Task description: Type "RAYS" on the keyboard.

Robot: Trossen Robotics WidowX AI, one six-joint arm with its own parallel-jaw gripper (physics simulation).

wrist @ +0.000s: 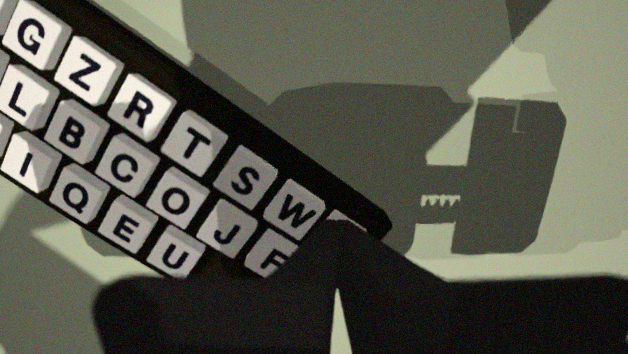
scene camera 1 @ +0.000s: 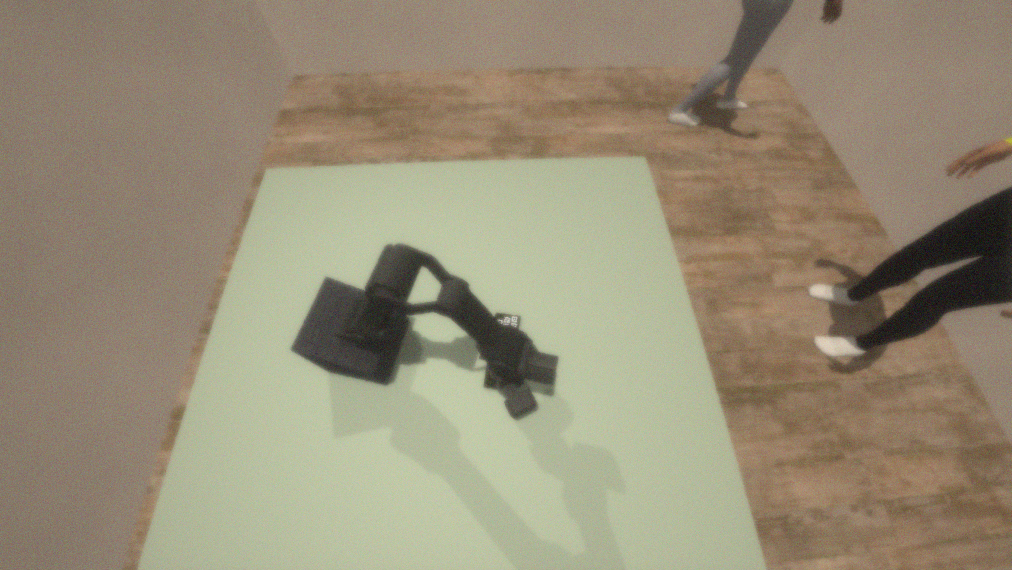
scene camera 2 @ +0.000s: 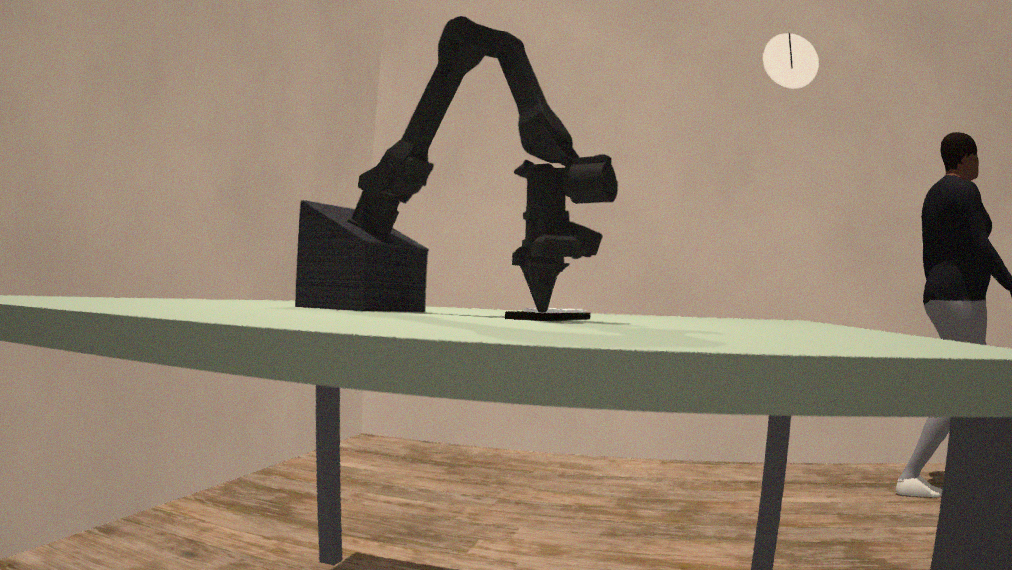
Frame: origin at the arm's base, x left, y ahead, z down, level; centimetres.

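Seen in the pictures: gripper, fingertip midpoint: (wrist: 334, 232) (scene camera 1: 505, 382) (scene camera 2: 542, 312); arm's base, link origin: (scene camera 1: 354, 329) (scene camera 2: 368, 227).
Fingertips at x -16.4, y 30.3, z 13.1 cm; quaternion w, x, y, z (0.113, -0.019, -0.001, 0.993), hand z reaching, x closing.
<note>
Offsets run from my fingertips to a thing's top centre. "*": to the spot under its first point.
The black keyboard (scene camera 1: 507, 320) (scene camera 2: 515, 315) (wrist: 310, 172) lies on the table, mostly covered by the arm in scene camera 1. In the wrist view its white keys run diagonally; the R key @(dx +6.7, dy +2.7, dz -0.5 cm) (wrist: 141, 109) and the S key @(dx +3.3, dy +1.3, dz -0.5 cm) (wrist: 245, 180) show in the top row. No A or Y letter is readable. My gripper (scene camera 2: 542, 310) (wrist: 334, 232) is shut and empty, pointing straight down. Its tips are at the keyboard's top surface, over the end key @(* dx -0.4, dy +0.6, dz +0.0 cm) (wrist: 350, 218) beyond the W key @(dx +1.6, dy +0.6, dz -0.5 cm) (wrist: 296, 209). That key's letter is hidden. Whether it is pressed I cannot tell.
The pale green table (scene camera 1: 453, 198) (scene camera 2: 637, 368) carries the arm's dark base block (scene camera 1: 347, 329) (scene camera 2: 361, 276). One person (scene camera 1: 736, 56) (scene camera 2: 956, 240) stands beyond the table; another person (scene camera 1: 941, 276) stands at the right in scene camera 1. A round clock (scene camera 2: 790, 60) hangs on the wall.
</note>
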